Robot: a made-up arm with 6 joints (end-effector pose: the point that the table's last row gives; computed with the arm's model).
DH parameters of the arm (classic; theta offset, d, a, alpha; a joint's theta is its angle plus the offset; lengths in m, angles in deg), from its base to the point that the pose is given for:
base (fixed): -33.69 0 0.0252 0
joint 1: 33.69 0.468 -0.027 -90
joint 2: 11.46 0 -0.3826 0
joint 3: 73.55 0.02 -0.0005 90
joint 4: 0 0.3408 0.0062 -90
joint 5: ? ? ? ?
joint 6: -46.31 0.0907 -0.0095 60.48
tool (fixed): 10.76 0.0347 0 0
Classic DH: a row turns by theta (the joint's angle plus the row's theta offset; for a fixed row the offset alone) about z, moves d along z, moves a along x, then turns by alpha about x.
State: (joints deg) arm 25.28 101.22 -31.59 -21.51 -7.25 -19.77
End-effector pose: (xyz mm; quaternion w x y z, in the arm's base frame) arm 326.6 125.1 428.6 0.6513 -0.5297 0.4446 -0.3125
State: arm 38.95 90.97 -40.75 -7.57 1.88 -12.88
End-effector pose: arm 321.5 207.9 524.8 0.7105 -0.4186 0.4822 -0.2957
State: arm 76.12 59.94 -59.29 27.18 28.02 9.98
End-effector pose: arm 88.2 270.0 793.4 0.6728 -0.2501 0.6872 0.1119
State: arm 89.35 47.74 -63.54 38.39 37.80 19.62
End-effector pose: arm -1.9 192.3 863.9 0.5474 -0.2901 0.7262 0.2980
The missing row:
joint 5: 0 -0.029 0.0238 90
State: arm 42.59 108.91 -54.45 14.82 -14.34 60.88
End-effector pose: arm 376.1 260.4 445.1 0.4008 0.1989 0.8722 -0.1977
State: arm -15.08 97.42 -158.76 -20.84 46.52 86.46
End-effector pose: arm 317.6 -169.8 1153.7 0.5841 0.7052 0.3548 -0.1887
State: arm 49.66 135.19 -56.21 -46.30 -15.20 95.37
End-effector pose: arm 333.4 306.2 248.7 0.3665 -0.1799 0.8776 -0.2511
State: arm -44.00 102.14 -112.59 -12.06 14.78 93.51
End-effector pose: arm 389.5 -439.7 878.5 0.4088 0.7932 0.3462 -0.2897
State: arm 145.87 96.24 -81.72 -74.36 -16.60 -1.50
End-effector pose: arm -441.8 255.1 807.6 0.7298 -0.1157 -0.3635 0.5674
